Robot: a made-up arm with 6 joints. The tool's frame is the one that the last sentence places.
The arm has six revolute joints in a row. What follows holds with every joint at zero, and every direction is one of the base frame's.
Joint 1 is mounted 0.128 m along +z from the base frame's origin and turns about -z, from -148.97 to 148.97 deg.
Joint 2 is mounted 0.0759 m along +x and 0.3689 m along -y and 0.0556 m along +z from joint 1 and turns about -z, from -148.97 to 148.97 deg.
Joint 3 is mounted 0.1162 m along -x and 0.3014 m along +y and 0.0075 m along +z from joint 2 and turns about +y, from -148.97 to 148.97 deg.
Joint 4 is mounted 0.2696 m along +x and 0.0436 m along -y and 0.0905 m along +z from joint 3 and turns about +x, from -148.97 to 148.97 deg.
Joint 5 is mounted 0.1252 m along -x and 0.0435 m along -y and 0.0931 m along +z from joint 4 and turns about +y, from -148.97 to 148.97 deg.
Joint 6 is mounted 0.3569 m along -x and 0.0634 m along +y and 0.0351 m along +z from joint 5 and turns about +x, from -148.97 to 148.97 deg.
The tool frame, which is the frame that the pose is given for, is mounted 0.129 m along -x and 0.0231 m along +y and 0.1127 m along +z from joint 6; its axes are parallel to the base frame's.
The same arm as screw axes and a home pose.
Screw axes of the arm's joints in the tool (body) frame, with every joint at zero. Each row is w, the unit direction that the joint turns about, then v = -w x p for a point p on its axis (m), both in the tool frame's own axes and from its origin. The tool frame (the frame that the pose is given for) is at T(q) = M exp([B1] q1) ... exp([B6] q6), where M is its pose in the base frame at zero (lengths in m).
B1 = (0, 0, -1, -0.0681, 0.3818, 0)
B2 = (0, 0, -1, 0.3008, 0.4577, 0)
B3 = (0, 1, 0, 0.3314, 0, 0.3415)
B4 = (1, 0, 0, 0, -0.2409, 0.043)
B5 = (0, 1, 0, 0.1478, 0, 0.4859)
B6 = (1, 0, 0, 0, -0.1127, 0.0231)
M =
1 0 0 -0.3818
0 1 0 -0.0681
0 0 1 0.5225
0 0 0 1
Joint limits (rad, base to tool): -2.6..2.6 -2.6..2.6 -2.6..2.6 -2.6..2.6 -2.6..2.6 -2.6..2.6

